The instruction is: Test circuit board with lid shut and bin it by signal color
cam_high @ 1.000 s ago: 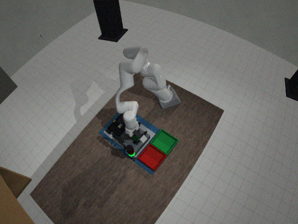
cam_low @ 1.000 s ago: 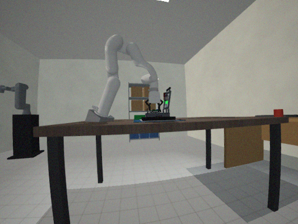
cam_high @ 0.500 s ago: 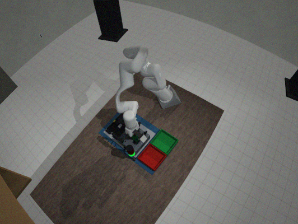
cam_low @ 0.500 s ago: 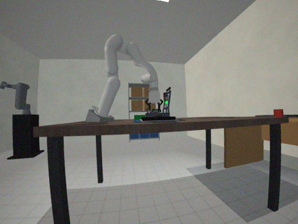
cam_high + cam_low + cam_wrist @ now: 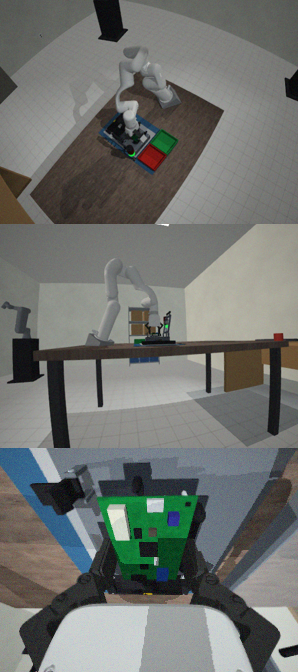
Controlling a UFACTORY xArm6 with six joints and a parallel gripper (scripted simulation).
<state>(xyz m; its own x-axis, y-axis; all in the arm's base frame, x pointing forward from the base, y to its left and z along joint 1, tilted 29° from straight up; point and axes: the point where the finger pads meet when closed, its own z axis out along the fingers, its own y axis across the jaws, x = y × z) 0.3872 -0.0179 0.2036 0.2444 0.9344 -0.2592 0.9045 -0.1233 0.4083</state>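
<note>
My hand is 30 mm above the tester plate and 10 mm short of it. The rest, counted from my hand: tester lid: 110 mm ahead, 90 mm above, 30 mm to the right; black latch block: 70 mm to the left, 40 mm behind, 10 mm below; green circuit board: 10 mm below.
</note>
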